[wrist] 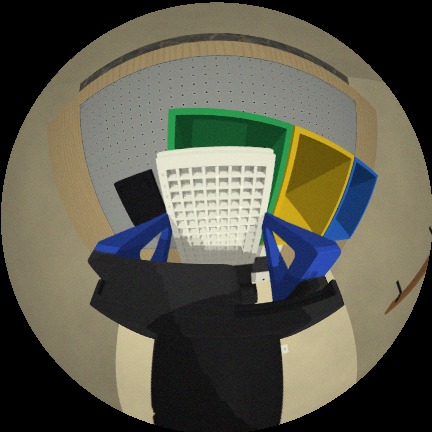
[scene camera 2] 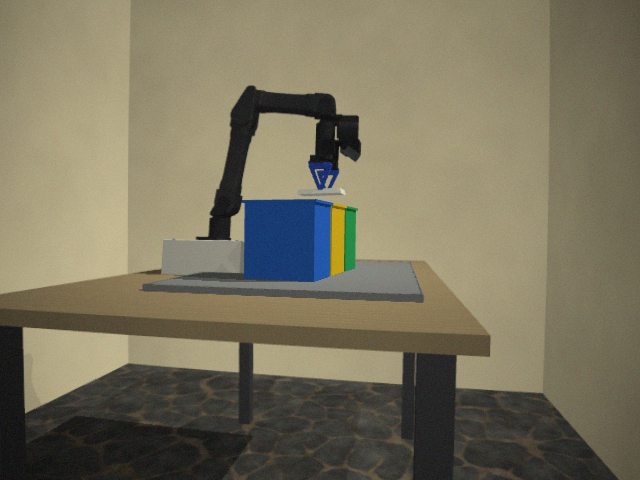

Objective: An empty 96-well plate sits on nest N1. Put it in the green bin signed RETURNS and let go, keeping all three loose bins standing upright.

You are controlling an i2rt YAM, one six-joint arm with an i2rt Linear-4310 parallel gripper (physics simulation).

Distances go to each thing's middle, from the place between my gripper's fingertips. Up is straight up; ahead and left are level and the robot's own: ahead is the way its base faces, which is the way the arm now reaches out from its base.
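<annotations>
Gripper right at the white 96-well plate (wrist: 215,196), which is the nearest to my gripper of the things named here, going by their middles. Counted from my hand: black nest (wrist: 142,202), 200 mm to the left, 80 mm behind and 220 mm below; green bin (scene camera 2: 350,213), 10 mm to the right and 140 mm below; yellow bin (scene camera 2: 337,221), 140 mm to the right, 30 mm behind and 140 mm below. Going by their middles, the black nest is the farthest from my gripper among these.
</annotations>
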